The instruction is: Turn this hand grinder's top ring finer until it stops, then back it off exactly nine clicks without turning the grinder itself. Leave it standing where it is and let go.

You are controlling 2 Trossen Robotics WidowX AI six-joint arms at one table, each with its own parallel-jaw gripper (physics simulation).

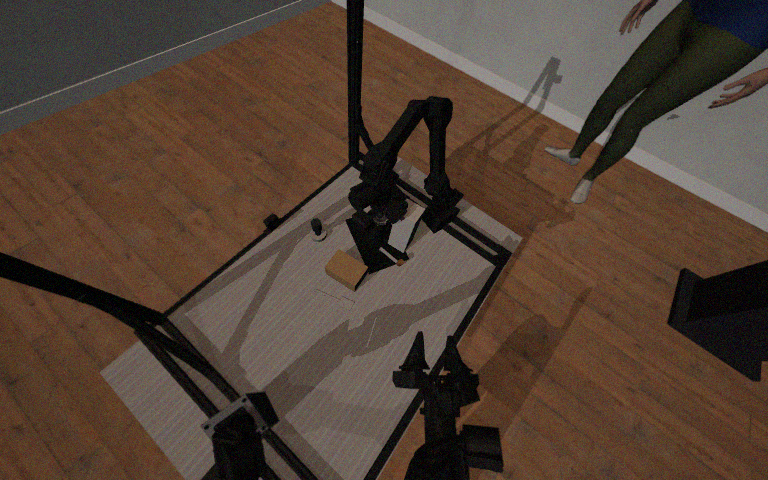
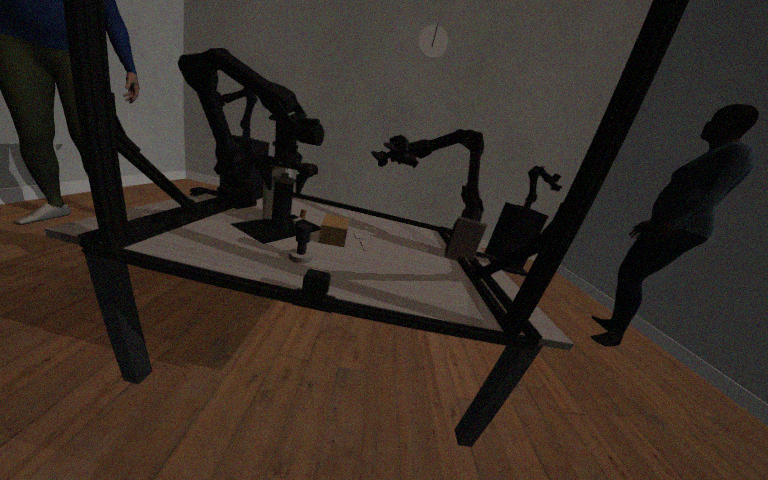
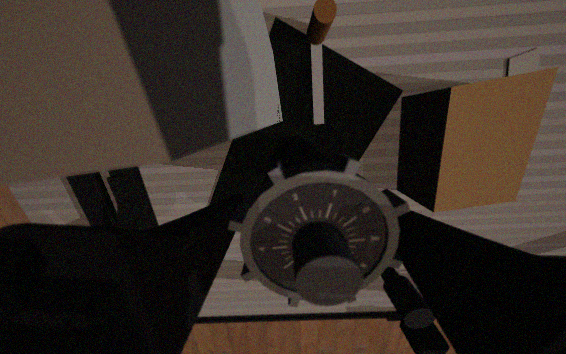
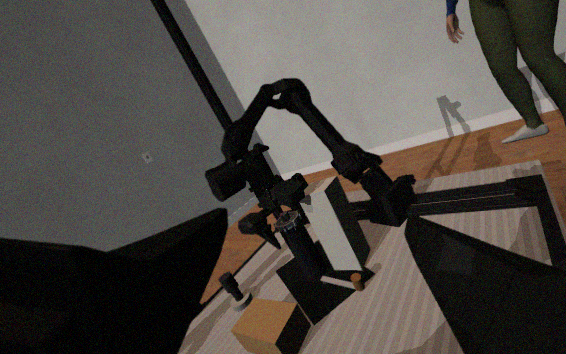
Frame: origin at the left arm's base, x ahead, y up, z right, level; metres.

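Where they show: left gripper, between the fingertips: (image 1: 376, 222) (image 2: 283, 193) (image 3: 309, 203) (image 4: 292, 236); right gripper, between the fingertips: (image 1: 435, 333) (image 2: 377, 148) (image 4: 316, 221); left arm's base, origin of its link: (image 1: 441, 209) (image 2: 237, 185) (image 4: 384, 191); right arm's base, origin of its link: (image 1: 236, 427) (image 2: 469, 224).
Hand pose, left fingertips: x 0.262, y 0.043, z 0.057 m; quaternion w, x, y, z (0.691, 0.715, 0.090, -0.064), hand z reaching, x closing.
Observation:
Things, the pixels of their top centre, and the offset from my left fingertips. "spot": a spot on its surface instead.
- hand grinder, centre of its top: (image 3: 329, 282) (image 4: 283, 213) (image 1: 380, 212) (image 2: 285, 172) dy +0.061, dx -0.005, dz -0.006 m
- black base plate, centre of its top: (image 3: 294, 155) (image 4: 317, 272) (image 2: 281, 226) (image 1: 376, 238) dy -0.113, dx -0.005, dz -0.008 m
- crank with a brown knob, a spot on its surface: (image 3: 321, 17) (image 4: 353, 275) (image 1: 400, 259) spot: dy -0.081, dx -0.019, dz -0.135 m
- tan box, centre of its top: (image 3: 486, 150) (image 4: 262, 317) (image 2: 336, 221) (image 1: 346, 267) dy -0.056, dx +0.159, dz -0.068 m
- white disc, centre of its top: (image 3: 419, 318) (image 2: 304, 225) (image 4: 224, 276) (image 1: 315, 222) dy -0.026, dx +0.169, dz +0.118 m
- grey block, centre of its top: (image 4: 316, 186) (image 1: 410, 211) dy +0.086, dx -0.080, dz -0.062 m
The hand grinder (image 2: 282, 202) (image 4: 300, 246) is a black upright column on a black base plate (image 1: 372, 252) (image 4: 313, 302). Its grey toothed top ring (image 3: 387, 225) (image 4: 287, 219) has a numbered scale. A crank with a brown knob (image 1: 400, 262) (image 3: 321, 17) (image 4: 357, 281) lies on the plate. My left gripper (image 1: 379, 216) (image 2: 285, 177) (image 3: 309, 203) is open and hangs straight over the ring, one finger on either side, apart from it. My right gripper (image 1: 432, 354) (image 2: 378, 157) is open and empty, high above the table and far from the grinder.
A tan box (image 1: 346, 269) (image 2: 334, 230) (image 4: 267, 326) lies next to the base plate. A small black knob on a white disc (image 1: 316, 229) (image 2: 301, 245) (image 4: 232, 286) stands near the table's edge. A grey block (image 1: 405, 230) (image 4: 331, 235) stands behind the grinder. A person (image 1: 601, 129) stands off the table.

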